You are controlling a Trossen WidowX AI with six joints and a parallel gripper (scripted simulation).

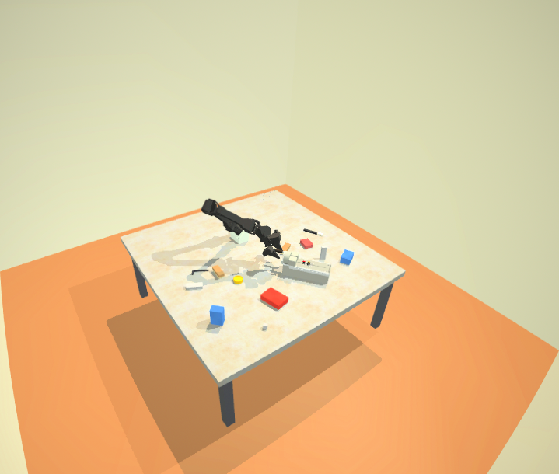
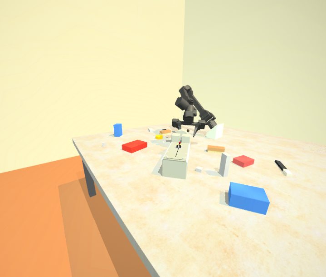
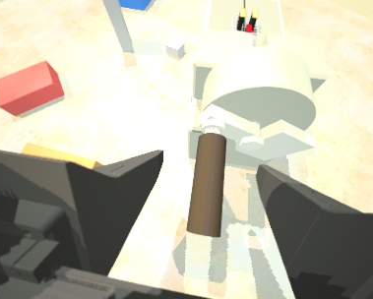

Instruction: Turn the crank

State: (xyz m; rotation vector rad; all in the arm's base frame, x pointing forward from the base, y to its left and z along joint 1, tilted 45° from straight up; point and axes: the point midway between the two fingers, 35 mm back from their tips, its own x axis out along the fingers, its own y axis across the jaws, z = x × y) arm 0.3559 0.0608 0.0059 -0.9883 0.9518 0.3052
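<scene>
The crank is 2 cm above my gripper tip and 1 cm to the right of it. The rest, counted from my gripper tip: brown crank handle 2 cm behind, 2 cm above, 1 cm to the right; red pointer 12 cm ahead, 7 cm to the left; yellow disc 28 cm to the right, 7 cm below, 2 cm behind.
</scene>
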